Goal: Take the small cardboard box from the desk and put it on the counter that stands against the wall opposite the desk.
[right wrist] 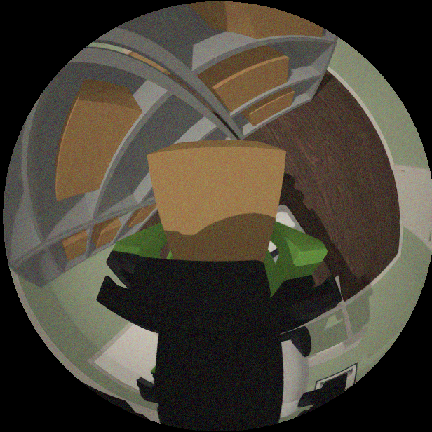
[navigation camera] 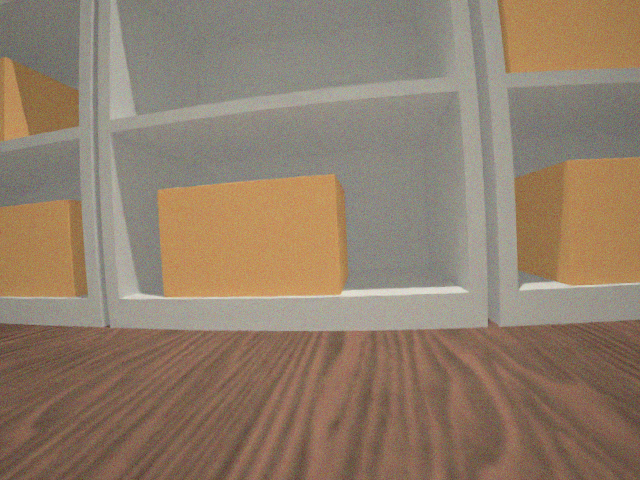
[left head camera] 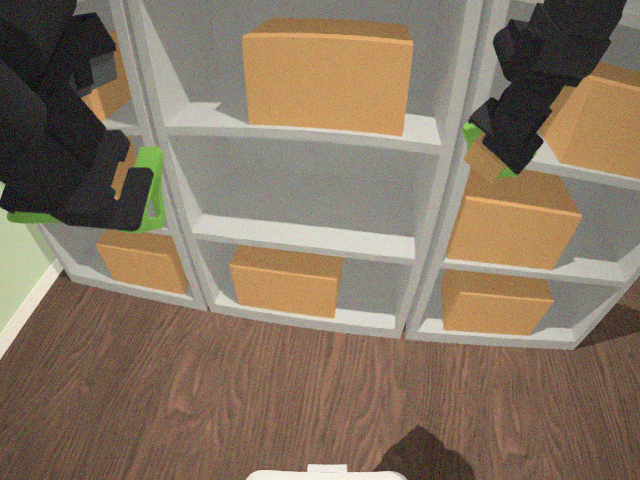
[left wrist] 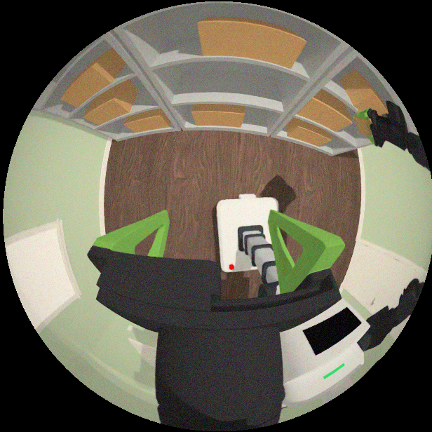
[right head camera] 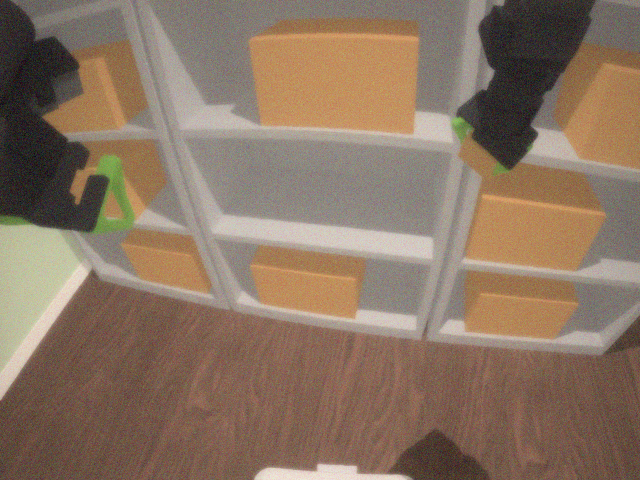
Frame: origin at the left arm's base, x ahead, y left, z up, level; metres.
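Seen in the pictures: left gripper, fingertip midpoint: [left head camera: 119, 217] [right head camera: 97, 219]; right gripper, fingertip midpoint: [left head camera: 484, 163] [right head camera: 480, 160].
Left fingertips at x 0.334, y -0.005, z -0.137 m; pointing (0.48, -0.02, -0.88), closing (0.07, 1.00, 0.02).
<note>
A point is followed by its place in that frame.
The small cardboard box [left head camera: 483, 160] @[y -0.441, x 0.558, z -0.205 m] [right head camera: 476, 156] @[y -0.441, x 0.558, z -0.205 m] [right wrist: 220, 185] is brown and held in the air, in front of the shelf units. My right gripper [left head camera: 490, 155] @[y -0.459, x 0.585, z -0.227 m] [right head camera: 480, 150] @[y -0.459, x 0.585, z -0.227 m] is shut on it, with a green finger on each side; the fingers and wrist hide part of the box. My left gripper [left head camera: 92, 206] @[y -0.005, x 0.334, z -0.137 m] [left wrist: 218, 215] is open and empty, with its green fingers wide apart, at the left of both head views. I cannot make out the desk or the counter in these views.
Grey shelf units [left head camera: 310, 237] @[y -0.153, x 1.089, z -0.877 m] [right head camera: 320, 235] @[y -0.124, x 1.099, z -0.876 m] [navigation camera: 289, 312] @[y -0.138, x 1.042, z -1.367 m] stand close ahead, holding several larger cardboard boxes [left head camera: 328, 85] @[y -0.207, x 1.053, z -0.284 m] [right head camera: 336, 82] @[y -0.208, x 1.053, z -0.277 m] [navigation camera: 253, 237] @[y -0.061, x 1.073, z -1.195 m]. A green wall [left head camera: 20, 258] @[y 1.437, x 1.151, z -1.123 m] is at the left. My white base [left head camera: 325, 475] @[y -0.219, x 0.310, z -1.162 m] [left wrist: 232, 215] stands on the brown wooden floor [left head camera: 289, 392] @[y -0.070, x 0.710, z -1.410 m].
</note>
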